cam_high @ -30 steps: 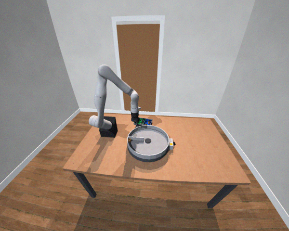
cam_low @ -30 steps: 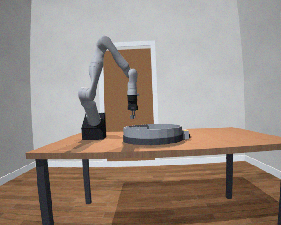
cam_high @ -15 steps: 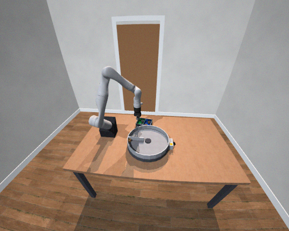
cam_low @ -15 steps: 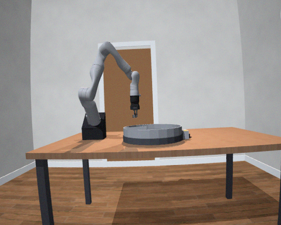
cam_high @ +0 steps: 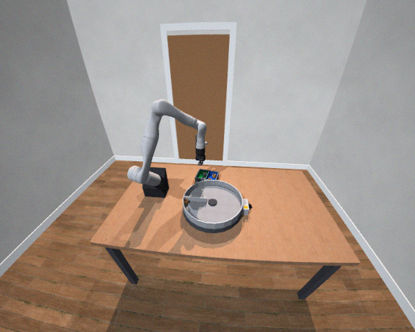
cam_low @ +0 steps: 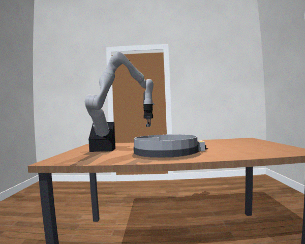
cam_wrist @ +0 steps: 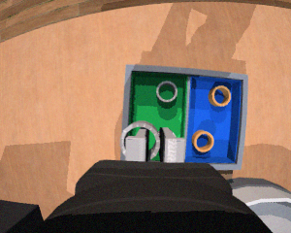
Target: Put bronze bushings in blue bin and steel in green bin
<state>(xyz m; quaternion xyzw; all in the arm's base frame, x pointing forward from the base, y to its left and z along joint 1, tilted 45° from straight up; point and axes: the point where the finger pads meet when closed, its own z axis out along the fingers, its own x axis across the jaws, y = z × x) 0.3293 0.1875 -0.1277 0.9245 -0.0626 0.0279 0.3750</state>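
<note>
The blue bin lies 50 mm ahead of my hand, 10 mm to the left of it and 150 mm below it. The rest, counted from my hand: grey turntable (120 mm ahead, 330 mm to the right, 120 mm below).
</note>
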